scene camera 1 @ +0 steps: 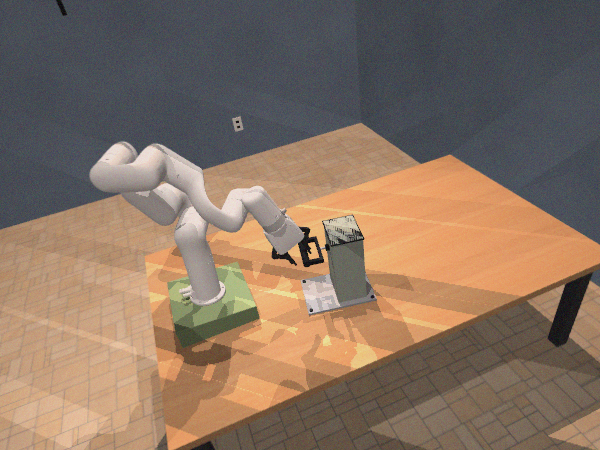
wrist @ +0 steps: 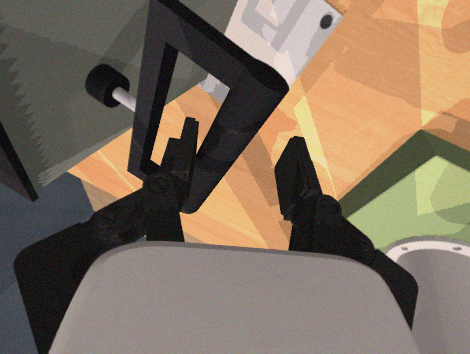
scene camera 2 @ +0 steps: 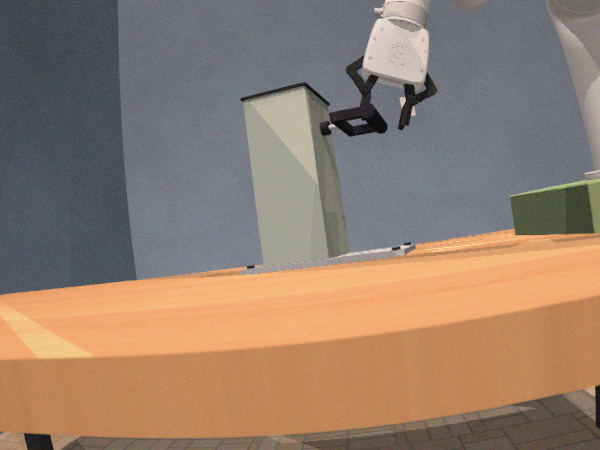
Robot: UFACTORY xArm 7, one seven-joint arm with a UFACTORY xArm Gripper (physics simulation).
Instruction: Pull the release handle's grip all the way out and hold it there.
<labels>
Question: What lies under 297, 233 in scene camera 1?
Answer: My gripper.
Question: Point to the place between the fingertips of my gripper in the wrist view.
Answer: At 241, 145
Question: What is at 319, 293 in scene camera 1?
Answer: A grey base plate.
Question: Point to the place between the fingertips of my gripper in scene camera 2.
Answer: At 382, 123
</labels>
